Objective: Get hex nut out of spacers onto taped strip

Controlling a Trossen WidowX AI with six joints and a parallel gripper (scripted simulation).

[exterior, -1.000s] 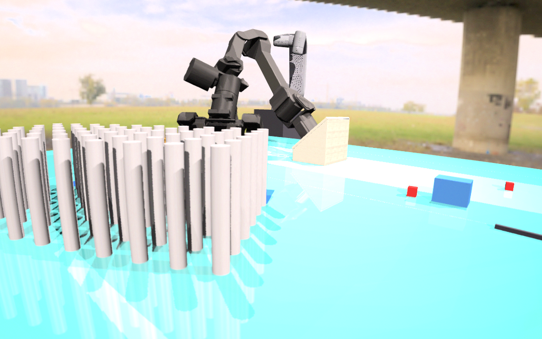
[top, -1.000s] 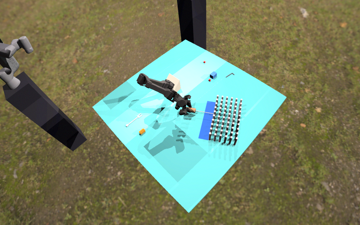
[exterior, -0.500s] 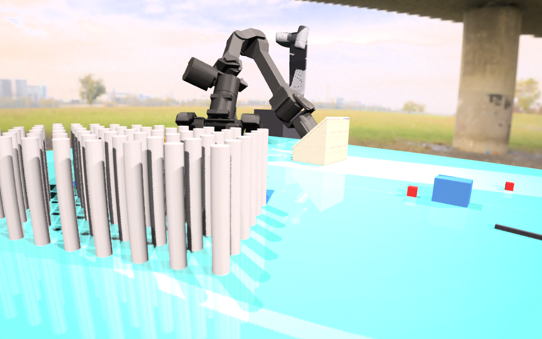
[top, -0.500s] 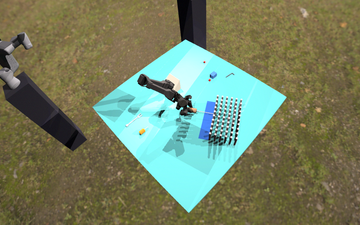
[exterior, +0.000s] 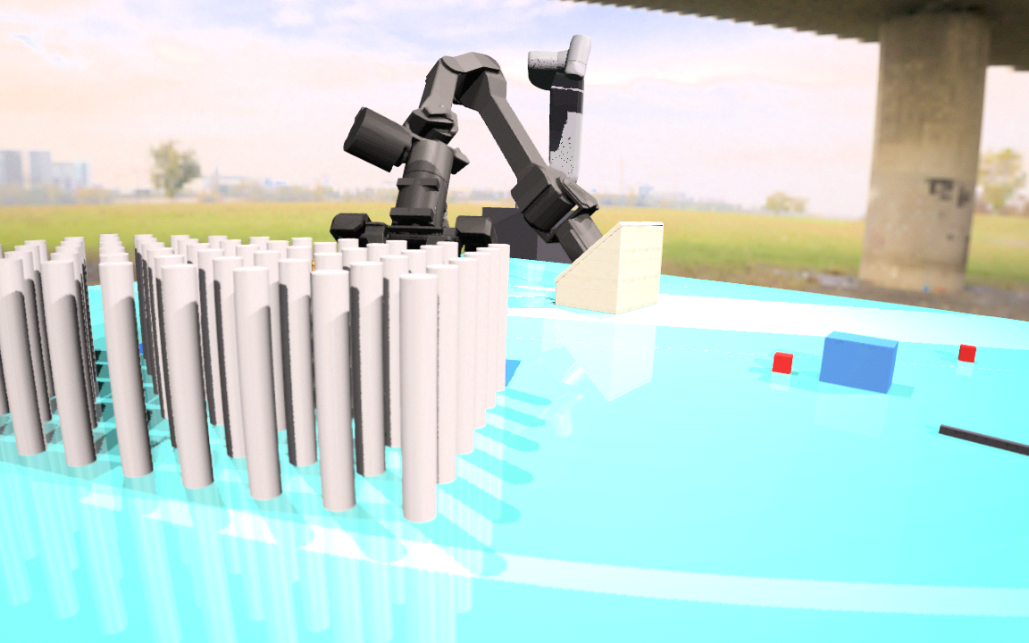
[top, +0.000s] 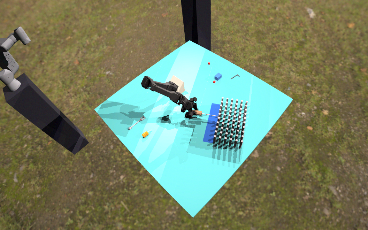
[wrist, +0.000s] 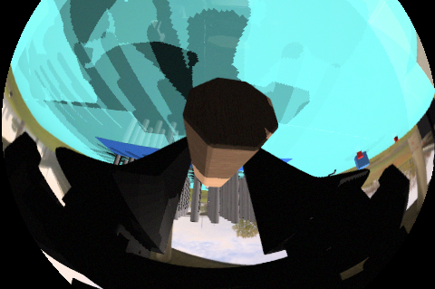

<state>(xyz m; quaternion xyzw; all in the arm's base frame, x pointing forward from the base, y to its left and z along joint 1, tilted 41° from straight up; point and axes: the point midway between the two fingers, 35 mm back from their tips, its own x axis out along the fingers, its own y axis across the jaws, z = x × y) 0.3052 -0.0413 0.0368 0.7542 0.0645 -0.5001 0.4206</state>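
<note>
My gripper tip is 14 cm short of the blue taped strip, 4 cm to the right of it and 3 cm above it. The rest, counted from my gripper tip: orange-handled screwdriver (41 cm to the right, 17 cm behind, 1 cm below); wooden-handled hook tool (9 cm ahead, 5 cm to the left); tiny grey hex nut (26 cm ahead, 15 cm to the left, 3 cm below).
</note>
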